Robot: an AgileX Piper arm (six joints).
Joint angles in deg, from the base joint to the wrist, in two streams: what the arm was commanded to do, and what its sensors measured. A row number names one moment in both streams.
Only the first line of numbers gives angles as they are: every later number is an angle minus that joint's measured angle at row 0.
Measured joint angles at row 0:
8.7 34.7 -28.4 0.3 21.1 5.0
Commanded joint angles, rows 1 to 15:
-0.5 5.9 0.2 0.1 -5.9 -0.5
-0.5 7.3 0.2 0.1 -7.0 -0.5
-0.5 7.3 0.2 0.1 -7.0 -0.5
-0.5 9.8 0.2 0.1 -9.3 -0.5
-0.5 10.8 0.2 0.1 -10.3 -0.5
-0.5 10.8 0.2 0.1 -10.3 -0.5
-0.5 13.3 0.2 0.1 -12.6 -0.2
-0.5 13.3 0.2 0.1 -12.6 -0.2
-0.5 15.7 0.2 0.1 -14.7 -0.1
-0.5 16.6 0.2 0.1 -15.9 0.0
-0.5 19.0 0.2 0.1 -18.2 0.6
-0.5 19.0 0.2 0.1 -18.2 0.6
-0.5 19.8 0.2 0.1 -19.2 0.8
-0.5 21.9 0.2 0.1 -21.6 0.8
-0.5 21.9 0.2 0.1 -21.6 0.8
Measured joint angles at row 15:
0.0 19.9 0.0 0.0 -17.5 0.4
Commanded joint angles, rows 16 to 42:
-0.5 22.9 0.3 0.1 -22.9 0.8
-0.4 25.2 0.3 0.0 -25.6 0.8
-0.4 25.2 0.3 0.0 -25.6 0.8
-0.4 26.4 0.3 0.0 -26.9 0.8
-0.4 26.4 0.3 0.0 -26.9 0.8
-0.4 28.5 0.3 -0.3 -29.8 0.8
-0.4 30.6 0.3 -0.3 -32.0 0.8
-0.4 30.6 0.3 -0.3 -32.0 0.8
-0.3 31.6 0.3 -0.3 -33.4 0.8
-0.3 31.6 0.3 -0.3 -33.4 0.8
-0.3 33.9 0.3 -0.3 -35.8 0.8
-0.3 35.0 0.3 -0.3 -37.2 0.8
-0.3 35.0 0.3 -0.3 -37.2 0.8
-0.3 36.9 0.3 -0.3 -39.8 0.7
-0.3 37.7 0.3 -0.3 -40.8 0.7
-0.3 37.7 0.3 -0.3 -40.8 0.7
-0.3 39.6 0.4 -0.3 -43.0 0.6
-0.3 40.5 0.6 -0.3 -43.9 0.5
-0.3 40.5 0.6 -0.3 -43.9 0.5
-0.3 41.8 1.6 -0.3 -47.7 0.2
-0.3 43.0 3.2 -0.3 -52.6 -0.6
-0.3 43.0 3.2 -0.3 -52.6 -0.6
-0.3 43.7 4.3 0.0 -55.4 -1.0
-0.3 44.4 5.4 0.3 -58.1 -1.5
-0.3 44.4 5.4 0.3 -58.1 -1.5
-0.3 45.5 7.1 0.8 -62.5 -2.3
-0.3 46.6 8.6 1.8 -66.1 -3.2
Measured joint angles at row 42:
0.0 45.6 7.0 0.7 -59.9 -1.4
